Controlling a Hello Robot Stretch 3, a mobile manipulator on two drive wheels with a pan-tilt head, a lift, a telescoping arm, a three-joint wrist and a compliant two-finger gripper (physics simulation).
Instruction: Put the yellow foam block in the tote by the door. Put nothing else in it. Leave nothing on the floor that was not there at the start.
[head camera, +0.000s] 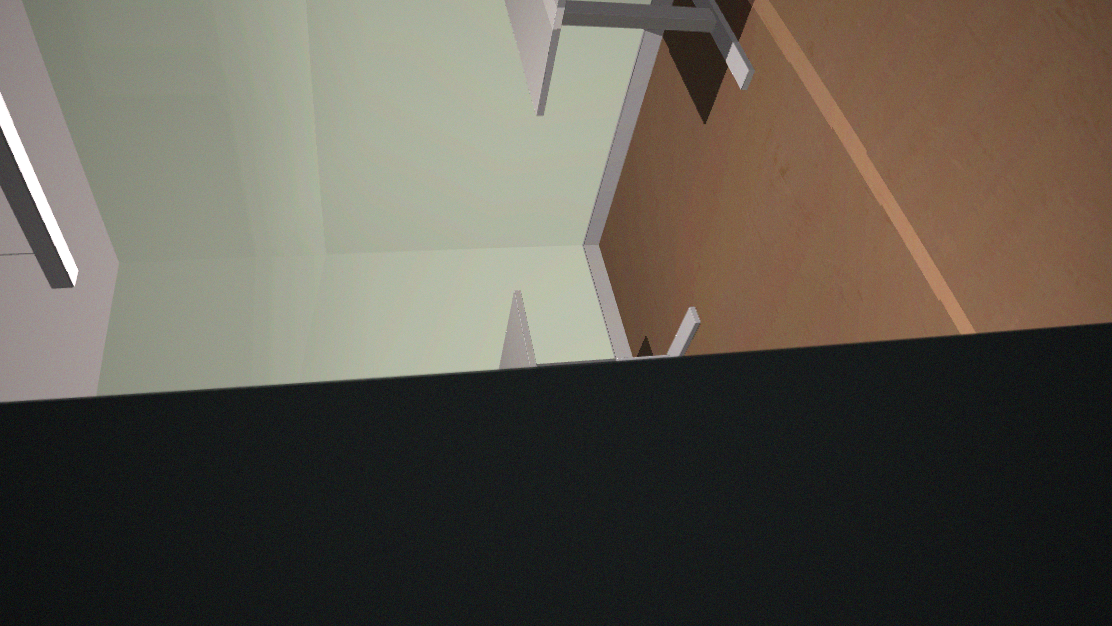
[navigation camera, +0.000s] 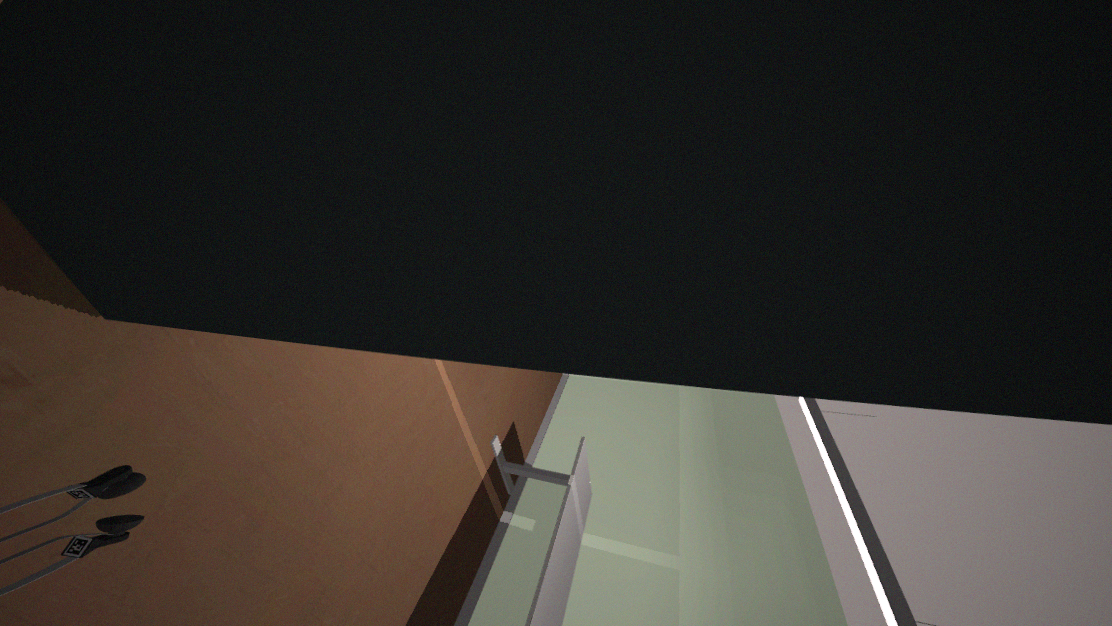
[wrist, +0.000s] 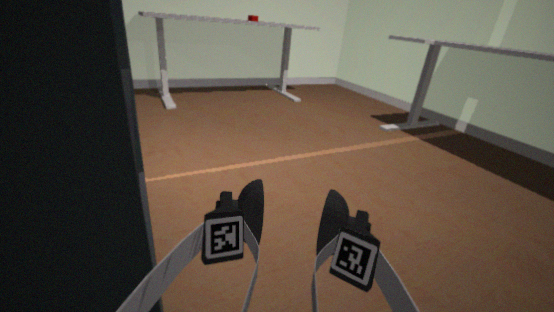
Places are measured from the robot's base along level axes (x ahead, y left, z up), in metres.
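Pixels of known places: gripper, between the fingertips: (navigation camera: 140, 495) (wrist: 292, 207).
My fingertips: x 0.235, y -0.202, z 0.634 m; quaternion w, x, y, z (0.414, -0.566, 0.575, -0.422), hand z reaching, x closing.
Behind a point stands the place of what it marks.
My gripper (navigation camera: 124, 505) {z 0.634, x 0.235, y -0.202 m} (wrist: 292, 207) {z 0.634, x 0.235, y -0.202 m} is open, with a gap between its two dark fingertips and no object between them. It is over the brown floor (navigation camera: 272, 482) {z 0.000, x 0.757, y -0.562 m} (wrist: 215, 130) {z 0.000, x 1.869, y 0.376 m}, at the lower left of the navigation view and the lower middle of the wrist view. The yellow foam block and the tote do not show in the head, navigation or wrist view. A small red block (wrist: 253, 18) {z 0.742, x 2.718, y 0.295 m} lies on the far table (wrist: 215, 20) {z 0.704, x 2.403, y 0.537 m} in the wrist view.
A large dark surface (head camera: 544, 497) {z 1.247, x 0.333, y 0.043 m} (navigation camera: 544, 194) {z 1.156, x 0.266, y 0.148 m} (wrist: 65, 150) {z 0.599, x 0.328, y 0.050 m} blocks much of the head and navigation views and stands close left of the gripper in the wrist view. Another table (wrist: 475, 47) {z 0.711, x 1.854, y -1.157 m} stands along the right wall. A pale line (wrist: 280, 159) {z 0.000, x 1.543, y -0.125 m} crosses the floor.
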